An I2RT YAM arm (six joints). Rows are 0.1 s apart.
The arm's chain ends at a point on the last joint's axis. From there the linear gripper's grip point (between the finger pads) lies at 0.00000 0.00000 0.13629 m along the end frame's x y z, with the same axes.
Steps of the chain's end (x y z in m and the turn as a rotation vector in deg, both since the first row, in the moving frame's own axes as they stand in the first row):
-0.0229 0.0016 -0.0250 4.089 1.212 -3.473
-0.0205 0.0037 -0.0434 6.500 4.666 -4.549
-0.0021 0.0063 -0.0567 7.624 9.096 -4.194
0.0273 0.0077 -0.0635 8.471 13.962 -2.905
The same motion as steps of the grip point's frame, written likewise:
-0.0203 -0.0082 -0.0254 4.089 1.212 -3.473
-0.0101 -0.0121 -0.0447 6.500 4.666 -4.549
0.0187 -0.0125 -0.0596 7.624 9.096 -4.194
0.0595 -0.0130 -0.0690 8.471 13.962 -2.905

